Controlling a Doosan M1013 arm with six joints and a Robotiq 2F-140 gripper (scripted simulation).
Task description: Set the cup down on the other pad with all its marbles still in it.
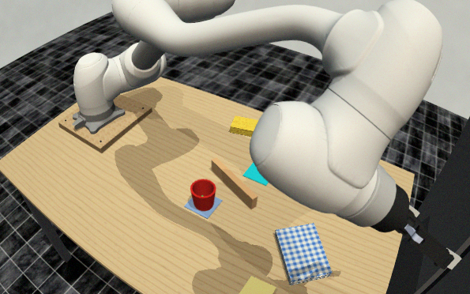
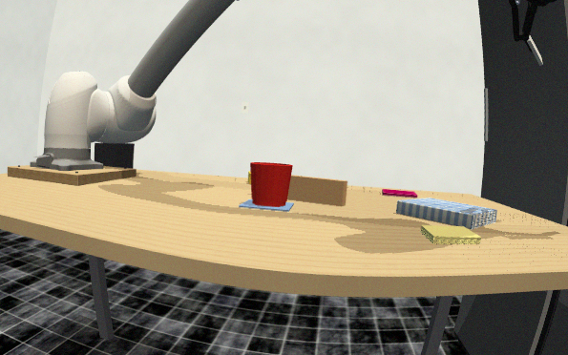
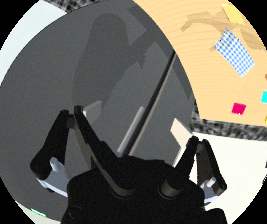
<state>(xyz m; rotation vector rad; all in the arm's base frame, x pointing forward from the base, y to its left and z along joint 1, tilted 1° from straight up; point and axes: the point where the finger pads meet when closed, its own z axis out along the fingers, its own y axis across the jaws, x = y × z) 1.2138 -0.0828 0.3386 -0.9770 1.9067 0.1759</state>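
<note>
Right now my hand is 59 cm past the red cup, 34 cm above it and 4 cm to the right of it. The rest, counted from my hand: green marble (61 cm behind, 34 cm below, 5 cm to the left); cyan pad (54 cm behind, 37 cm below, 26 cm to the left); wooden rail (57 cm behind, 35 cm below, 15 cm to the left).
</note>
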